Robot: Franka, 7 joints.
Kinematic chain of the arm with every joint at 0, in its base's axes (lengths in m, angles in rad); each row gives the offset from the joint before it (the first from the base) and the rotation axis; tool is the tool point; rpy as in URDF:
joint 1: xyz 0 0 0.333 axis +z
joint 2: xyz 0 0 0 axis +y
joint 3: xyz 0 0 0.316 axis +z
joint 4: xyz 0.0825 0 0 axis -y
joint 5: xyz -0.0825 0 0.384 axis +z
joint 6: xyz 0 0 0 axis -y
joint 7: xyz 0.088 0 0 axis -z
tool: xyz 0 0 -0.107 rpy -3.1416 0 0
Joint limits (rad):
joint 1: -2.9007..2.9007
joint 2: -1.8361..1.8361
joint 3: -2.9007..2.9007
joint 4: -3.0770..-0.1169
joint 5: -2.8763..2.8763
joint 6: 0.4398..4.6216
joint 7: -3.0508..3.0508
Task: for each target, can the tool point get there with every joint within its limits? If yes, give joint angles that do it. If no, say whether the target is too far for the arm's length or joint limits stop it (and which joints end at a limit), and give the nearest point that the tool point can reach.
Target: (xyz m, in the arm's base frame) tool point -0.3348 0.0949 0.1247
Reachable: yes | joints 1.5129 -1.4129 1.9709 -2.6887 -1.4121 2.7982 0.1000
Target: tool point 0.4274 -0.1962 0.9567
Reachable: yes | joints -1.4412 0.5243 2.0125 -0.7744 2.2417 3.3324 -2.5116
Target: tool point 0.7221 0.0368 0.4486
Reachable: yes | joints -2.1513 -1.1163 1.6222 -1.6061 2.3571 1.8768 -1.8408
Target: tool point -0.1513 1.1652 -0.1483
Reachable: no: too far | nearest point -0.1022 0.7873 0.0078 | short by 0.412 m
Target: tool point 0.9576 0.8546 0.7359
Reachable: no: too far | nearest point 0.6107 0.5450 0.5899 | short by 0.487 m
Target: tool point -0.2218 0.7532 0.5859
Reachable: yes | joints -1.0627 -1.4930 0.4517 -0.6869 -0.6958 3.3851 -0.0697
